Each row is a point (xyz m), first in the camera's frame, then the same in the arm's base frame.
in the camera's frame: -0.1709 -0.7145 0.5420
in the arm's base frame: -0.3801 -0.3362 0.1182
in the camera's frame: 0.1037 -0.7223 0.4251
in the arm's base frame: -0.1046 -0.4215 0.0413
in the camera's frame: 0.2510 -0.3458 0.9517
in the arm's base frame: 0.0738 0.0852 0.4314
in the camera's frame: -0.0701 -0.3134 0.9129
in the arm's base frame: -0.2343 0.1477 0.3488
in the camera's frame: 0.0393 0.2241 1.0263
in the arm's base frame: -0.0418 0.6709 0.2944
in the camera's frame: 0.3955 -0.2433 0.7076
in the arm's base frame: 0.2476 0.0783 0.1850
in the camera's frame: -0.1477 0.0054 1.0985
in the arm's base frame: -0.2671 0.5179 0.4119
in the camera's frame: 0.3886 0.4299 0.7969
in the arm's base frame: 0.3502 0.7361 0.0513
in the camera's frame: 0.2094 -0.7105 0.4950
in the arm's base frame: -0.0026 -0.4019 0.1150
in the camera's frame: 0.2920 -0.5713 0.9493
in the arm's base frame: 0.0759 -0.1314 0.5064
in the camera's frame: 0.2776 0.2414 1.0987
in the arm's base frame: 0.1914 0.6777 0.3834
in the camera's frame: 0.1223 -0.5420 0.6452
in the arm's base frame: -0.0684 -0.1823 0.1922
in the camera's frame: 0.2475 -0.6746 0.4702
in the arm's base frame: 0.0424 -0.3822 0.0843
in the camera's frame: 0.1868 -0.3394 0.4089
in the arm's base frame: 0.0433 -0.0821 -0.0881
